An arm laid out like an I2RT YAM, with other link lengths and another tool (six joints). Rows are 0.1 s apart.
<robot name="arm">
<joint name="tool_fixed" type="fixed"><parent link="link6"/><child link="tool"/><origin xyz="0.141 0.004 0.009" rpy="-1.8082 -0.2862 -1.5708"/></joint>
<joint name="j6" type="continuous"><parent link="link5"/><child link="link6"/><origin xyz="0.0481 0 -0.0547" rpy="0 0 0"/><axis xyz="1 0 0"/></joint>
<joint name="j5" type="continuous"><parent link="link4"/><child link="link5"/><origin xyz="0.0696 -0.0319 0.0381" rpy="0 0 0"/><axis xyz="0 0 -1"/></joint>
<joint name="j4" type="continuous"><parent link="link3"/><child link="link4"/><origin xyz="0.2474 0.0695 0.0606" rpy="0 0 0"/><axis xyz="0 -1 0"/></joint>
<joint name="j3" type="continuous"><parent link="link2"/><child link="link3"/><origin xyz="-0.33 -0.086 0" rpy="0 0 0"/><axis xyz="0 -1 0"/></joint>
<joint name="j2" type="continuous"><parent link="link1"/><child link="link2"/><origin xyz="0.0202 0.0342 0.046" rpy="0 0 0"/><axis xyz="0 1 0"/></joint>
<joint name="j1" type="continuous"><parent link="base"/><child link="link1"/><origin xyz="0 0 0.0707" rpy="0 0 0"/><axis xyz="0 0 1"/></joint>
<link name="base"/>
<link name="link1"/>
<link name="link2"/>
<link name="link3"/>
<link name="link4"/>
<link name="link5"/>
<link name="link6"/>
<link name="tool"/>
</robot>
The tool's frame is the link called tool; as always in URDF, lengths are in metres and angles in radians. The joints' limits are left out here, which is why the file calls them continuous.
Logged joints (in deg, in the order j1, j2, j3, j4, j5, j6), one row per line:
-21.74 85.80 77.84 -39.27 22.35 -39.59
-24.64 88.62 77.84 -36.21 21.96 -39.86
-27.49 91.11 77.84 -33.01 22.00 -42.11
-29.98 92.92 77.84 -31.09 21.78 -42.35
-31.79 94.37 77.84 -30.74 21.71 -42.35
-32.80 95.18 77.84 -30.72 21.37 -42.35
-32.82 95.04 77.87 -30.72 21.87 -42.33
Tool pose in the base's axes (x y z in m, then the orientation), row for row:
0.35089 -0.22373 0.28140 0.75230 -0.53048 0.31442 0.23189
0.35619 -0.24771 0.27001 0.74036 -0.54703 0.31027 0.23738
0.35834 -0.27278 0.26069 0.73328 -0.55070 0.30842 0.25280
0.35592 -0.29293 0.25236 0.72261 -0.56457 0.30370 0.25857
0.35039 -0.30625 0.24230 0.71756 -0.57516 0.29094 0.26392
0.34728 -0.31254 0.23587 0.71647 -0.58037 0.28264 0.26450
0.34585 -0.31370 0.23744 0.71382 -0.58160 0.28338 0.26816
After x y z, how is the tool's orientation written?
As a quaternion, x y z w.
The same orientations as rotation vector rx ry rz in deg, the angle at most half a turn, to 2 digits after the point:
118.47 -83.54 49.51
116.25 -85.90 48.72
114.23 -85.78 48.04
112.23 -87.68 47.17
111.14 -89.08 45.06
110.94 -89.86 43.76
110.32 -89.89 43.80

